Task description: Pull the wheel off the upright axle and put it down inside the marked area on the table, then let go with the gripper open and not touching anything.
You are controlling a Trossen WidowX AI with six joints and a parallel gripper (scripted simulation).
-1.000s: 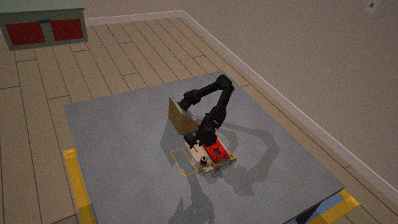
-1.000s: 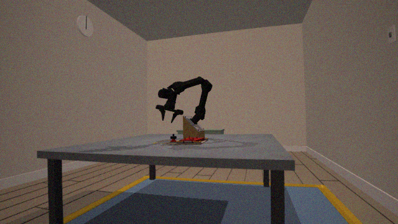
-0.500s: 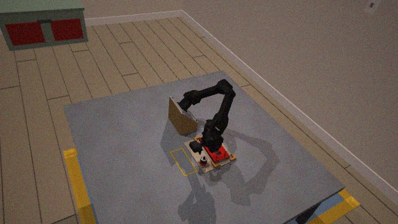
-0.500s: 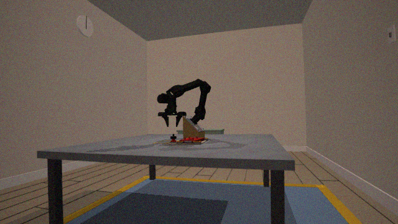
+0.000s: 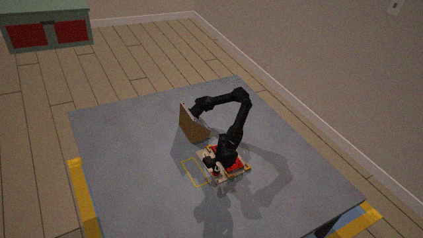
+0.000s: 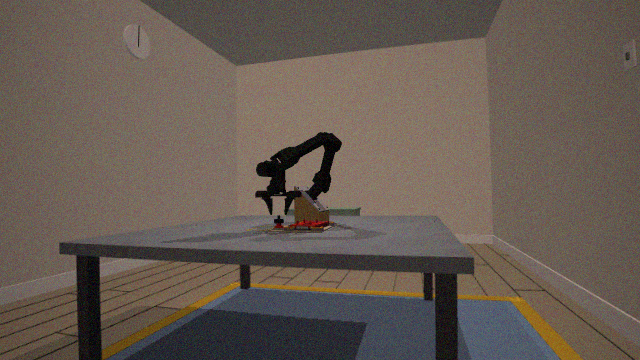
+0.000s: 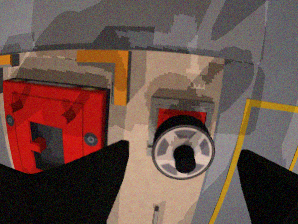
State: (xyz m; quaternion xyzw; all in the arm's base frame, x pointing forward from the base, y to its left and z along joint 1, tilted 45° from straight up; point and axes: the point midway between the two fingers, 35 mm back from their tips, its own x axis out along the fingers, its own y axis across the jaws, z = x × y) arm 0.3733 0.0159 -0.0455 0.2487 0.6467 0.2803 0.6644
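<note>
My gripper tip is 30 mm above the black wheel and 10 mm past it. Round my gripper tip: base board 90 mm to the left, 70 mm behind, 50 mm below.
</note>
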